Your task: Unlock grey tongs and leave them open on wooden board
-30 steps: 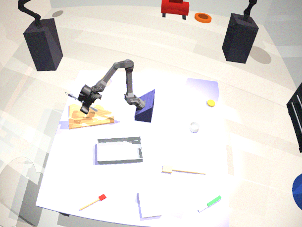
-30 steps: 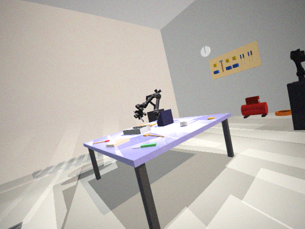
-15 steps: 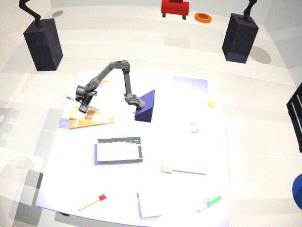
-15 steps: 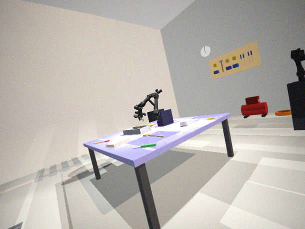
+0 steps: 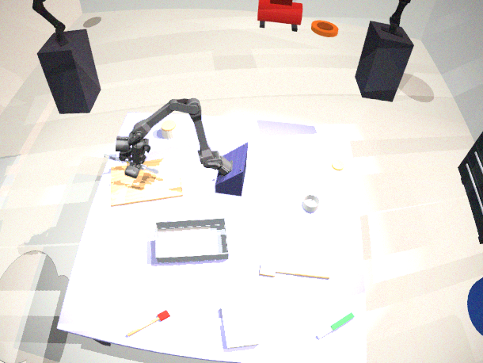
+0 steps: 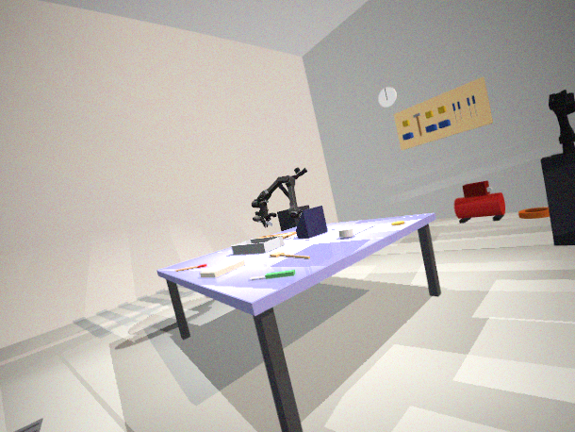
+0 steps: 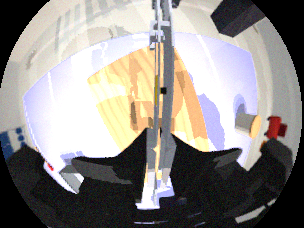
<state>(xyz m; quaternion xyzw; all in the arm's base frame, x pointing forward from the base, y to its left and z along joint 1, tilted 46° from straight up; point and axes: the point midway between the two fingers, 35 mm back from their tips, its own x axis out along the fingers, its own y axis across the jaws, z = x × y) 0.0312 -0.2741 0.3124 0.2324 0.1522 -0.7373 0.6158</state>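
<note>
Right now the wooden board is 90 mm below my gripper tip, 20 mm to the left of it and 10 mm behind it. From my gripper tip the other things lie so: red-headed spatula (680 mm ahead, 160 mm to the left, 90 mm below); then grey roasting tin (310 mm ahead, 290 mm to the left, 70 mm below); then pale flat block (670 mm ahead, 500 mm to the left, 90 mm below).
</note>
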